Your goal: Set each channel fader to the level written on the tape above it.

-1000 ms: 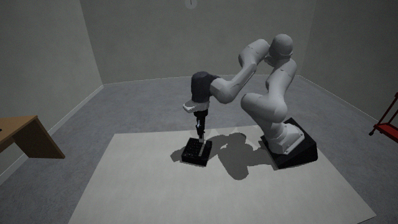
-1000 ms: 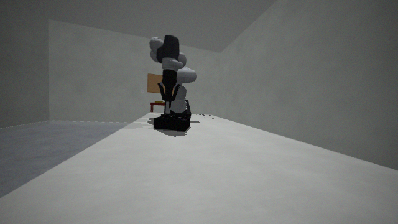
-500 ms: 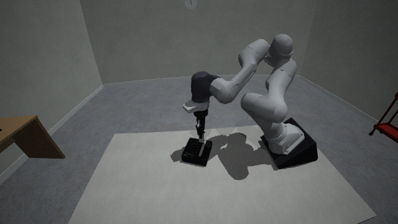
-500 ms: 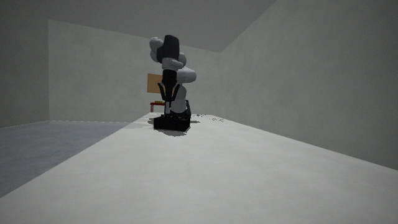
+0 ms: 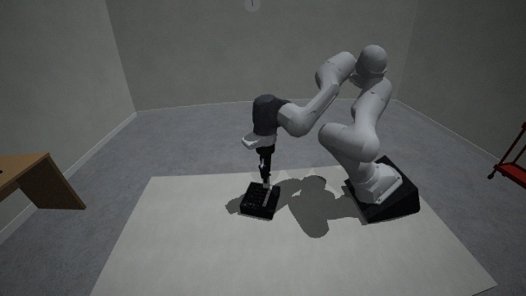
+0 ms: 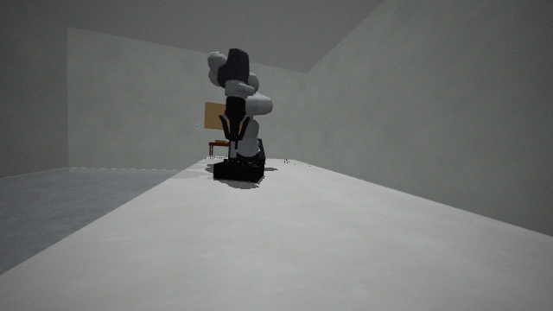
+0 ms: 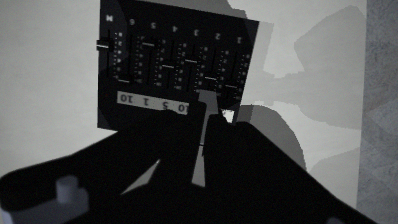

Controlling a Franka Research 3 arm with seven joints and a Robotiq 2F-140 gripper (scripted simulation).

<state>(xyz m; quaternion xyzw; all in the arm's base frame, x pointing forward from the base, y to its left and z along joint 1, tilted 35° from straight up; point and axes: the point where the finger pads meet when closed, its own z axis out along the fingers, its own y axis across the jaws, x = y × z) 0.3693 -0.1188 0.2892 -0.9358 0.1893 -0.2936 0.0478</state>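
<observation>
My gripper is now 40 mm above the channel 2 fader cap, 20 mm short of it and 10 mm to the left of it. Round my hand: channel 1 fader cap 40 mm below, 30 mm to the right, 10 mm ahead; then master fader cap 90 mm to the left, 80 mm ahead, 40 mm below.
</observation>
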